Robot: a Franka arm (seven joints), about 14 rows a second.
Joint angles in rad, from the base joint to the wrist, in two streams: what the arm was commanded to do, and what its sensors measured. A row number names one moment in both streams.
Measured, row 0: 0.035, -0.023, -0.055, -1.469, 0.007, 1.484, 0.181
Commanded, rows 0 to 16: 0.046, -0.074, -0.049, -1.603, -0.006, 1.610, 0.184; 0.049, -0.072, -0.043, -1.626, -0.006, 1.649, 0.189; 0.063, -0.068, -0.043, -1.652, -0.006, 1.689, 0.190; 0.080, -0.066, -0.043, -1.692, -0.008, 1.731, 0.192; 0.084, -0.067, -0.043, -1.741, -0.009, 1.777, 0.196; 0.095, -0.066, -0.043, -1.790, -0.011, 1.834, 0.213; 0.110, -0.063, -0.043, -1.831, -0.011, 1.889, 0.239; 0.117, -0.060, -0.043, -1.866, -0.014, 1.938, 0.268; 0.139, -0.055, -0.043, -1.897, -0.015, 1.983, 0.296; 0.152, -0.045, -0.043, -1.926, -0.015, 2.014, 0.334; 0.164, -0.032, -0.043, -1.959, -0.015, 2.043, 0.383; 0.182, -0.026, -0.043, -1.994, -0.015, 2.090, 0.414; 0.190, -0.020, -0.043, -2.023, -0.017, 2.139, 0.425; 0.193, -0.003, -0.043, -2.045, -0.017, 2.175, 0.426; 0.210, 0.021, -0.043, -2.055, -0.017, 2.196, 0.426; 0.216, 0.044, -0.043, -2.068, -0.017, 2.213, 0.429; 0.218, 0.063, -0.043, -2.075, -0.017, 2.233, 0.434
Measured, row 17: 0.197, 0.037, -0.034, -2.046, 0.004, 2.177, 0.404
